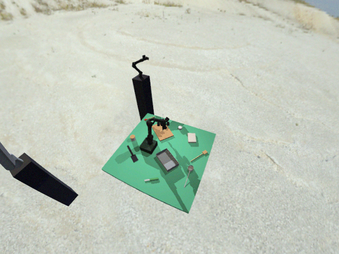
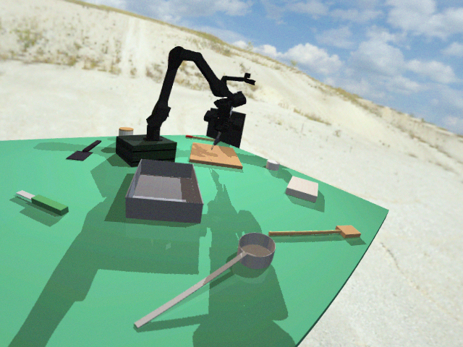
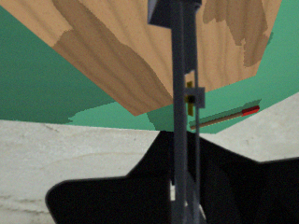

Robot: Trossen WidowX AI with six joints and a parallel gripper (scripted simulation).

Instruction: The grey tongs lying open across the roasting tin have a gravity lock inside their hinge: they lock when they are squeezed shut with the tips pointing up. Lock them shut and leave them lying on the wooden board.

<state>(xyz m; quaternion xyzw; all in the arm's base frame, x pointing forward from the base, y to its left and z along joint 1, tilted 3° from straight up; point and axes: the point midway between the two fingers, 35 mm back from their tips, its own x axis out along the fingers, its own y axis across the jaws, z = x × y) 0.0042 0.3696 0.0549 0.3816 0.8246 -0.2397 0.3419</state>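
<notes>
The yellow mark is 4 cm to the right of my gripper tip and 2 cm ahead of it. Also, from my gripper tip: white block 49 cm ahead, 12 cm below, 5 cm to the left; then red-tipped stick 37 cm behind, 12 cm below, 10 cm to the left; then wooden board 12 cm below, 3 cm to the right.
</notes>
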